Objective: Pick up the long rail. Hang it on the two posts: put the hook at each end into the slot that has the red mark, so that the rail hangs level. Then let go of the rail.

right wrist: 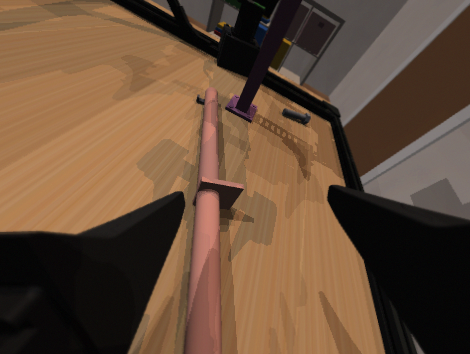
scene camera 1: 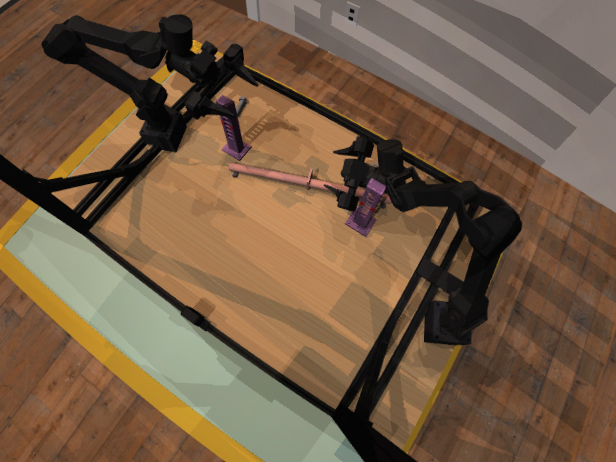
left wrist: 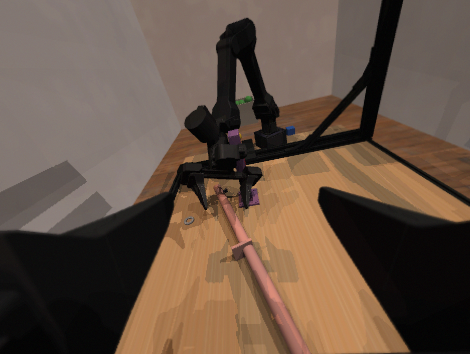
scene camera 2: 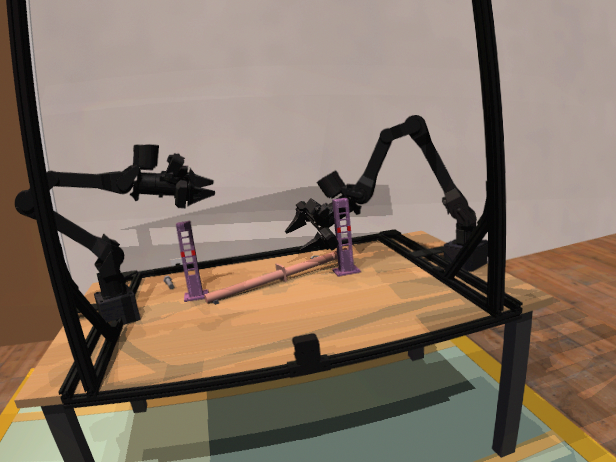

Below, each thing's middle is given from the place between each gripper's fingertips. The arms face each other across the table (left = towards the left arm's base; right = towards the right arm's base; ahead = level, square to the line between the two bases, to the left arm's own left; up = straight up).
Now: left hand 4 cm short of the long pink rail [scene camera 1: 309, 182], 16 cm to the left of it and 28 cm above it.
I see my right gripper 80 mm above the long pink rail, 40 mm to the right of it and 30 mm past it.
